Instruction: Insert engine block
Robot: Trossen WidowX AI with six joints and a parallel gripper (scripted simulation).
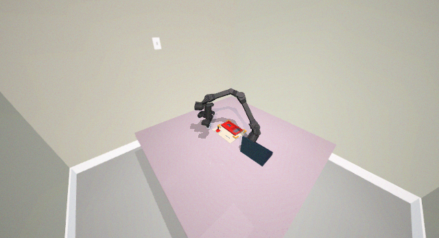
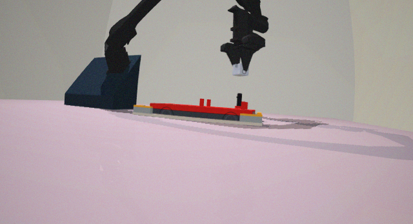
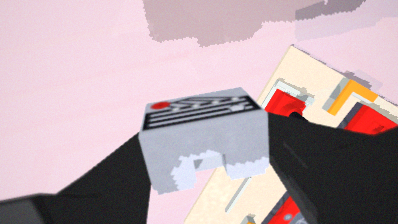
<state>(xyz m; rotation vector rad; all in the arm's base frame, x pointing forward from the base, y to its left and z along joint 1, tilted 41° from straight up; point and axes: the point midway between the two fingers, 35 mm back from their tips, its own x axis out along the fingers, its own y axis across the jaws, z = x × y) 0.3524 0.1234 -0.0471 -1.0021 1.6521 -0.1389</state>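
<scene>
My gripper tip is 120 mm to the left of the black peg and 100 mm above it. Round my gripper tip: engine block (10 mm above); then beige plate (60 mm behind, 210 mm to the right, 120 mm below).
</scene>
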